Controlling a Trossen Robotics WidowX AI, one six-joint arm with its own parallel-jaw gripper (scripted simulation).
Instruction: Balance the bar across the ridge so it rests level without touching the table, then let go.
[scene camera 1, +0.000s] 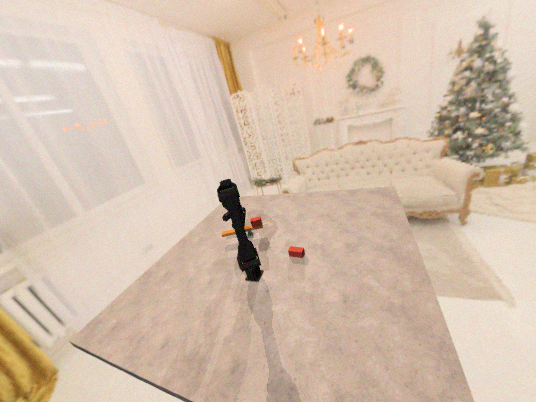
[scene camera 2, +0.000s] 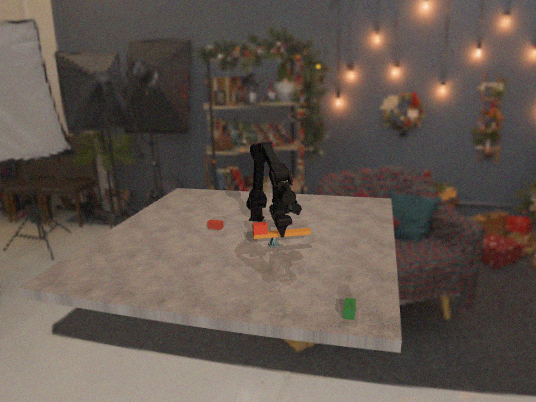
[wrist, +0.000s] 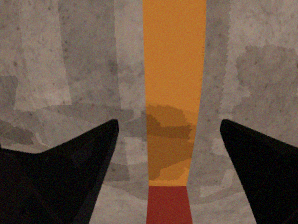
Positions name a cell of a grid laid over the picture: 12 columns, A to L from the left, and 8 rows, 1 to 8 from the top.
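In the wrist camera, an orange bar (wrist: H2) is visible along with the gripper (wrist: G5), which is open and holds nothing.
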